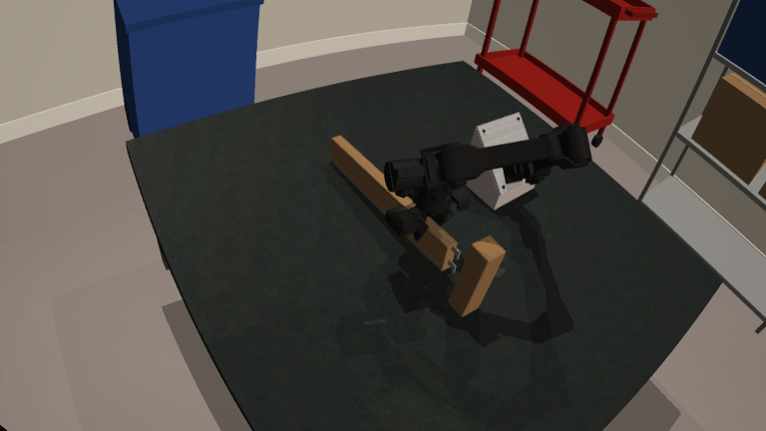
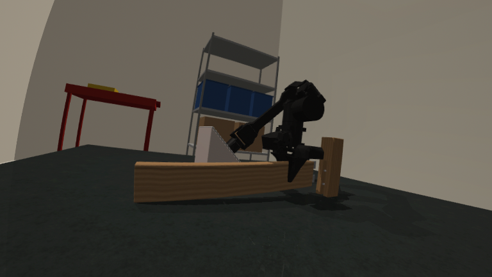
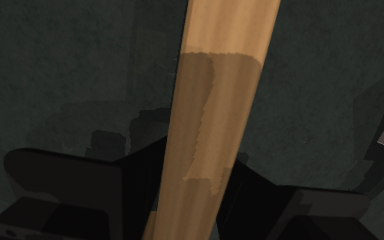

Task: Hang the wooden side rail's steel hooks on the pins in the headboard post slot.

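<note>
Right now my gripper tip is 170 mm to the right of the upright headboard post, 40 mm below it and 10 mm past it.
</note>
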